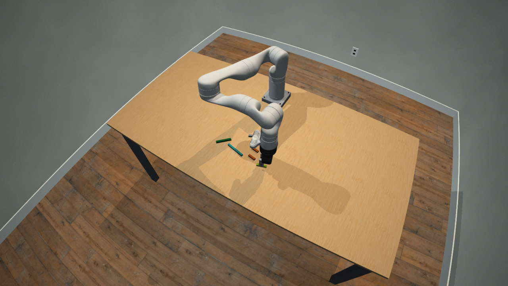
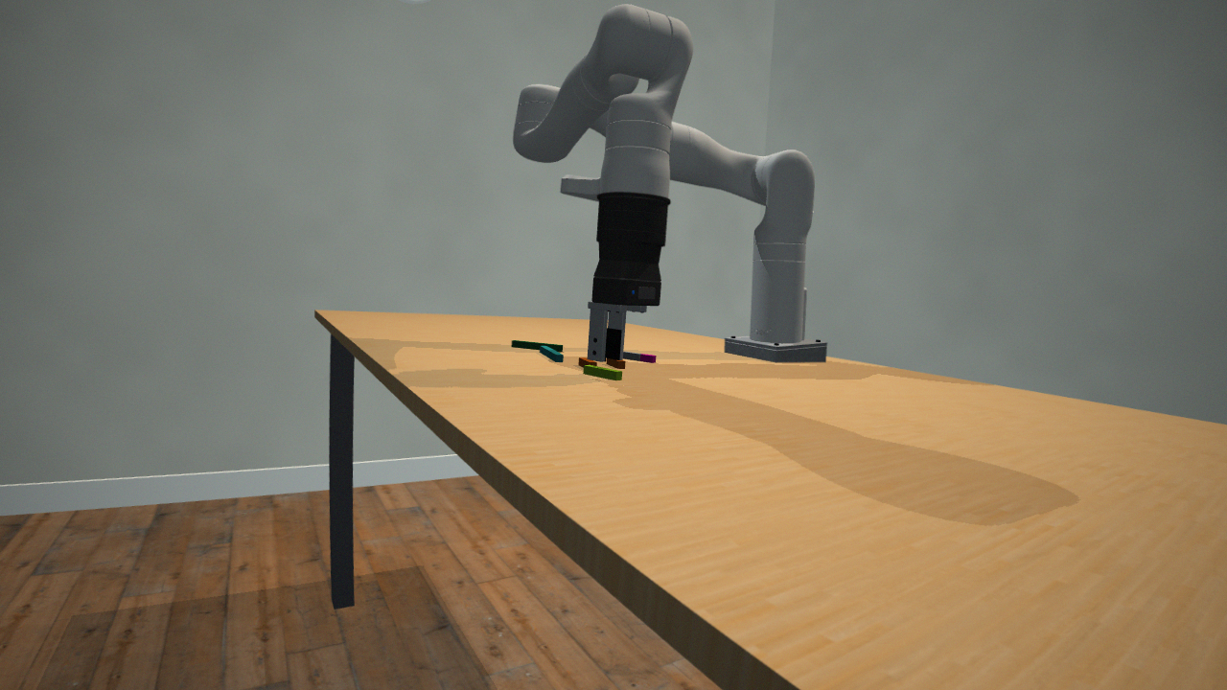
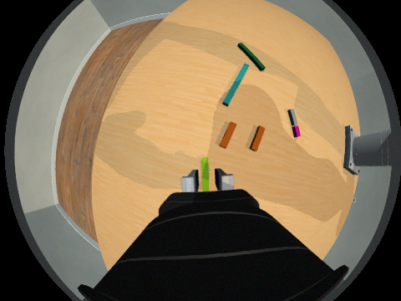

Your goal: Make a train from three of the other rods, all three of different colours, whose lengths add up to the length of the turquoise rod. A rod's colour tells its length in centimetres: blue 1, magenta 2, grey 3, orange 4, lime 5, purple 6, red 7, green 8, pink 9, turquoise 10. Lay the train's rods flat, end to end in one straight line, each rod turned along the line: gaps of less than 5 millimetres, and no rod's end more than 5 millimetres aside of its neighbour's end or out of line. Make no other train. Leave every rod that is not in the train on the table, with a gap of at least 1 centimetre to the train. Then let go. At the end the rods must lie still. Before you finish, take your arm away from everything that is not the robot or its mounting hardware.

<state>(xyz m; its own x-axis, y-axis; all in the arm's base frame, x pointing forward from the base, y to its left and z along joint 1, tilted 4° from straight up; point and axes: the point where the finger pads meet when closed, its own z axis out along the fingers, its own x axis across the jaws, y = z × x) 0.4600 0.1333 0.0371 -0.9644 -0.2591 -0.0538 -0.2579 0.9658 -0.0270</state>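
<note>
My gripper is now 3 cm above the lime rod. Also, from my hand: grey rod: 14 cm behind, 13 cm to the right, 3 cm below; turquoise rod: 16 cm to the right, 3 cm below, 2 cm behind; magenta rod: 15 cm behind, 11 cm to the right, 3 cm below.
</note>
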